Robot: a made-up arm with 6 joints.
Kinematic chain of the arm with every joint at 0, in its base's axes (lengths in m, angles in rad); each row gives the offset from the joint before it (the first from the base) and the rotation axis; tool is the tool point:
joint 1: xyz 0 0 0.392 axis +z
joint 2: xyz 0 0 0 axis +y
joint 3: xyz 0 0 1.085 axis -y
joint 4: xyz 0 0 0 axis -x
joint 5: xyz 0.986 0 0 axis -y
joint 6: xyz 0 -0.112 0 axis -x
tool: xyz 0 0 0
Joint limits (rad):
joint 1: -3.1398..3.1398
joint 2: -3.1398..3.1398
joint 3: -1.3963..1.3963
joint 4: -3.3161..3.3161
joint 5: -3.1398..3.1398
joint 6: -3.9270..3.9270
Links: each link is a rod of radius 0.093 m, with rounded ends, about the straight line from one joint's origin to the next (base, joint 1, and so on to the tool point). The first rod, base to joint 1, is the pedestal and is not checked.
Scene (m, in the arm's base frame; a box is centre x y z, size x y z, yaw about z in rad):
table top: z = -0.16
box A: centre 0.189 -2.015 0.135 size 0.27 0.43 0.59 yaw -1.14
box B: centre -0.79 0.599 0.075 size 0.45 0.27 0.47 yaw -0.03
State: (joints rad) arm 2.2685 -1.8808 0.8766 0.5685 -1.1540 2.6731
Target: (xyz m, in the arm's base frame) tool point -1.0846 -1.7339 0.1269
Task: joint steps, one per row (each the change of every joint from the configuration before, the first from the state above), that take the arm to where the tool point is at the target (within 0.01 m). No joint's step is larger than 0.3 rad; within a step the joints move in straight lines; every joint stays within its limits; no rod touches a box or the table.
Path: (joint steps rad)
1: -0.2163 0.1070 0.1049 0.0210 0.0000 0.0000
2: -0.2163 0.1071 0.1049 0.0210 0.0000 0.0000
3: -0.2163 0.1070 0.1049 0.0210 0.0000 0.0000
4: -0.2170 -0.0823 0.0285 0.0094 0.0000 0.0000
5: -0.2170 -0.0824 0.0286 0.0095 0.0000 0.0000
6: -0.2171 -0.0823 0.0286 0.0094 0.0000 0.0000

